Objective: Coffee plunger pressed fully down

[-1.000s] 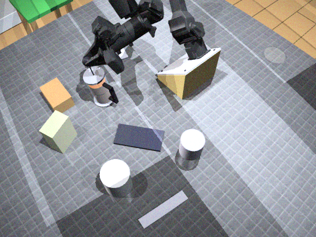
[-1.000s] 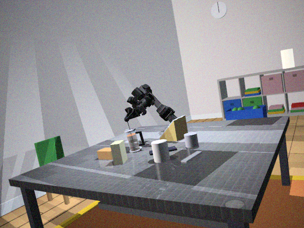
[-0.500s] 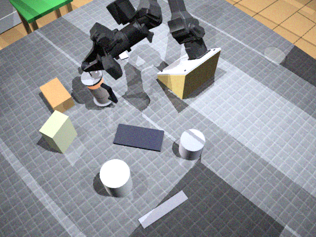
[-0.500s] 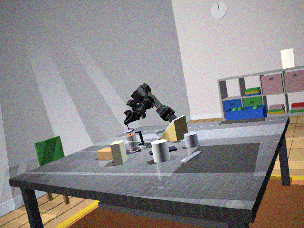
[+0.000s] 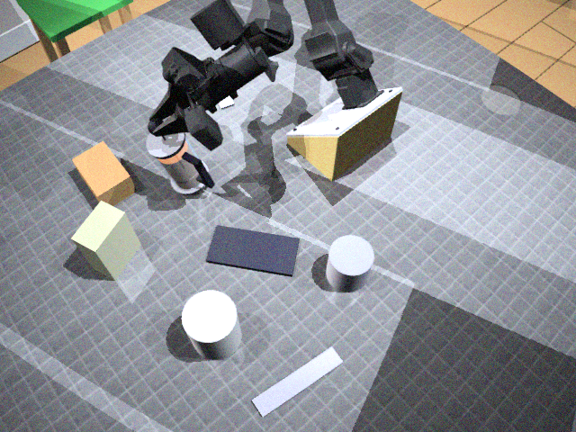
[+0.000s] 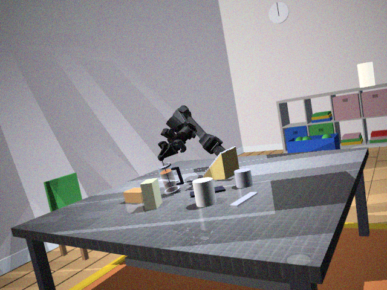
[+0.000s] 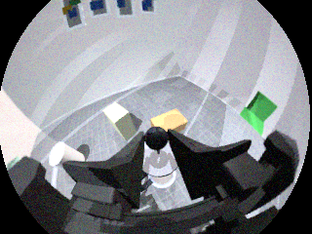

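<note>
Right now the coffee press is 30 mm behind my gripper tip, 20 mm to the left of it and 80 mm below it. From my gripper tip the other things lie so: pale green block 160 mm ahead, 40 mm to the left, 120 mm below; dark flat plate 20 mm behind, 210 mm to the left, 170 mm below.
</note>
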